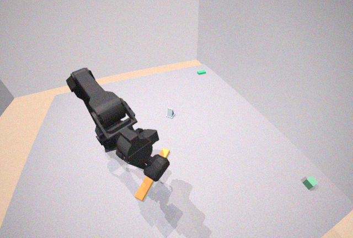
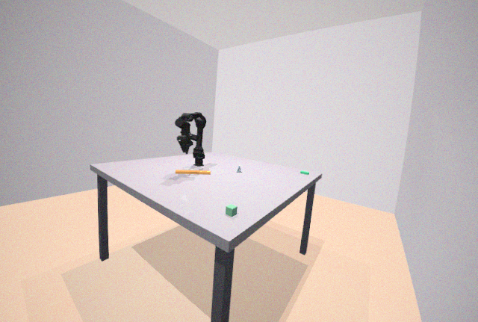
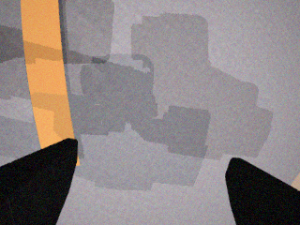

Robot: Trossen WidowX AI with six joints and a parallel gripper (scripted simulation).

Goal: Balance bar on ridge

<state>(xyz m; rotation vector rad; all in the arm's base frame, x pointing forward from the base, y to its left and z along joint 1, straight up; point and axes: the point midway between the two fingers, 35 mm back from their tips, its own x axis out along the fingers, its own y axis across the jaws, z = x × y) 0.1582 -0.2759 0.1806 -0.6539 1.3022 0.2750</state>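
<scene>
Now: gripper tip 14 cm above the bar and 7 cm to the right of it. Also, from my gripper tip: green cube: 57 cm ahead, 22 cm to the right, 13 cm below; flat green block: 78 cm to the left, 57 cm ahead, 14 cm below.
</scene>
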